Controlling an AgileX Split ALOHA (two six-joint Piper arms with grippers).
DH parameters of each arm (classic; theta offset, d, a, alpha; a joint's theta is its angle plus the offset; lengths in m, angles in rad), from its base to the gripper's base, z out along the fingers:
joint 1: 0 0.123 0 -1.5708
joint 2: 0.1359 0 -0.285 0
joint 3: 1.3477 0 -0.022 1.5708
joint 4: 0 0.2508 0 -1.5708
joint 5: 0 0 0.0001 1.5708
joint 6: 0 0.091 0 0
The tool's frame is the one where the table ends.
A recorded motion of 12 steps. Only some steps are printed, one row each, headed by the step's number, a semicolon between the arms.
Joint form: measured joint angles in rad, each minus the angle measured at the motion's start. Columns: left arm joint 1, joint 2, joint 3, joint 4, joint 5, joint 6; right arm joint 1, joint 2, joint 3, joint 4, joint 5, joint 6.
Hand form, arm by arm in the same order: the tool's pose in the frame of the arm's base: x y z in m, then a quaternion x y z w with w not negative. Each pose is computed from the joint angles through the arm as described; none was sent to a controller.
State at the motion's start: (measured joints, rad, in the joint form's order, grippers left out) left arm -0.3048 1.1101 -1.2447 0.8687 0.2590 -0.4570; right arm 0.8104 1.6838 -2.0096 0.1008 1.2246 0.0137
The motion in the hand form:
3: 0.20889 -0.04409 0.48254 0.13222 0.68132 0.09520 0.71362; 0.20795 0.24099 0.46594 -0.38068 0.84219 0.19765 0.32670
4: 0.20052 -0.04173 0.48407 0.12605 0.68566 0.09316 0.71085; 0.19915 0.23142 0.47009 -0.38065 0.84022 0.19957 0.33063
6: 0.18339 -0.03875 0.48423 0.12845 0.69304 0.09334 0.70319; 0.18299 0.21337 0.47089 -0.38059 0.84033 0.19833 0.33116
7: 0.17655 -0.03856 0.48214 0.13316 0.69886 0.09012 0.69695; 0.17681 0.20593 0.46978 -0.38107 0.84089 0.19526 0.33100
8: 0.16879 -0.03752 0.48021 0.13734 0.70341 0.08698 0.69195; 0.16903 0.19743 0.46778 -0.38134 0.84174 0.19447 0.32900
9: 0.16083 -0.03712 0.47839 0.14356 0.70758 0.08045 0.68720; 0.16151 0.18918 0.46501 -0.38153 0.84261 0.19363 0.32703
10: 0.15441 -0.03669 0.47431 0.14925 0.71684 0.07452 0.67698; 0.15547 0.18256 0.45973 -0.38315 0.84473 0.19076 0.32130
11: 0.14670 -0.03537 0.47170 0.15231 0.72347 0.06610 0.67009; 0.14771 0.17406 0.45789 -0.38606 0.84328 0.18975 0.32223
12: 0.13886 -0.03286 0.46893 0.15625 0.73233 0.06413 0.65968; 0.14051 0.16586 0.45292 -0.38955 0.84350 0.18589 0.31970
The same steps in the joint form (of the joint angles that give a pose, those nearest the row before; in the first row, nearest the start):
3: -0.0126 -0.0698 0.0000 -0.0581 0.1010 0.0135; 0.0208 -0.1224 0.1045 0.0022 0.0000 -0.0268
4: -0.0215 -0.0944 0.0027 -0.0811 0.1339 0.0290; 0.0207 -0.1658 0.1376 0.0030 0.0009 -0.0279
6: -0.0488 -0.1464 0.0177 -0.1222 0.1948 0.0806; 0.0207 -0.2513 0.2238 0.0003 0.0002 -0.0279
7: -0.0647 -0.1682 0.0285 -0.1498 0.2222 0.1101; 0.0207 -0.2859 0.2615 -0.0048 0.0002 -0.0288
8: -0.0780 -0.1937 0.0409 -0.1759 0.2473 0.1381; 0.0207 -0.3274 0.3077 -0.0047 0.0002 -0.0288
9: -0.0939 -0.2192 0.0520 -0.2097 0.2710 0.1707; 0.0207 -0.3684 0.3547 -0.0047 -0.0012 -0.0288
10: -0.1083 -0.2410 0.0652 -0.2459 0.3040 0.2024; 0.0207 -0.4030 0.4032 -0.0047 -0.0012 -0.0308
11: -0.1190 -0.2664 0.0760 -0.2833 0.3325 0.2294; 0.0207 -0.4438 0.4434 -0.0047 -0.0012 -0.0378
12: -0.1281 -0.2914 0.0835 -0.3137 0.3743 0.2605; 0.0208 -0.4847 0.4930 -0.0073 -0.0012 -0.0449

